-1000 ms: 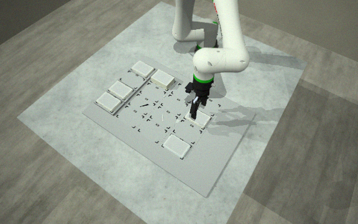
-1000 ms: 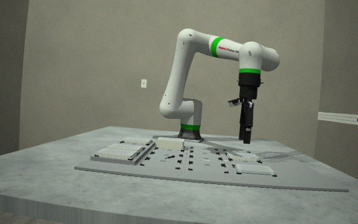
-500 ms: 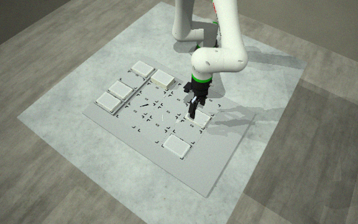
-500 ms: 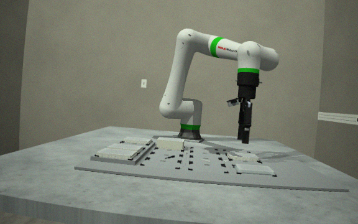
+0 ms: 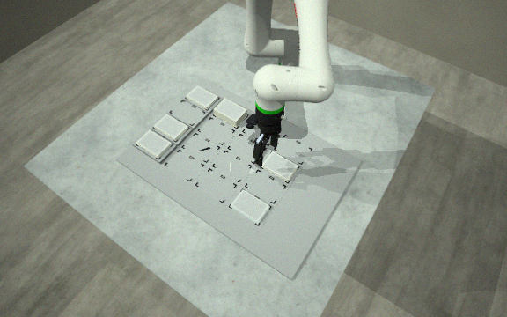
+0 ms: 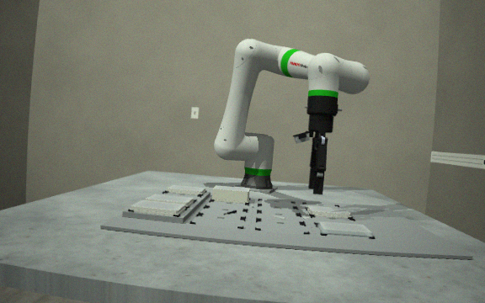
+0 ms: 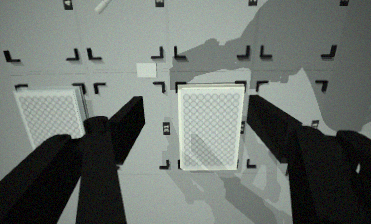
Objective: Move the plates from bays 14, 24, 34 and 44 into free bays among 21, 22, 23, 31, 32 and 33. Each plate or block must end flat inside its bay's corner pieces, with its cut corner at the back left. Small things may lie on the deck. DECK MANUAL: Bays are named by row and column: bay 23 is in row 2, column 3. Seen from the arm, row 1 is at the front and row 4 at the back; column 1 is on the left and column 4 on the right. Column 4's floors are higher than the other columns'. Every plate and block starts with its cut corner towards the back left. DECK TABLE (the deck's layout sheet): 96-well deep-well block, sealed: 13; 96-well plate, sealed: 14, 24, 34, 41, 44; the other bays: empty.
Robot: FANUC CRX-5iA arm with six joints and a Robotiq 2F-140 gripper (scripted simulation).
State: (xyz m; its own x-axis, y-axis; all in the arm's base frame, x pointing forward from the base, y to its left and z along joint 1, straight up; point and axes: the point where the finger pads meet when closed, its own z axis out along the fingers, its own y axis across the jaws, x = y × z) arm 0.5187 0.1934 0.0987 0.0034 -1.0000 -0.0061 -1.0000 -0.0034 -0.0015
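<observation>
Right now the thin black stick is 250 mm to the right of my hand, 90 mm below it and 80 mm ahead of it. Round my hand: sealed deep-well block (270 mm to the right, 130 mm behind, 80 mm below); plate (190 mm ahead, 90 mm below, 50 mm to the left); white tip (110 mm to the right, 90 mm below, 90 mm ahead).
</observation>
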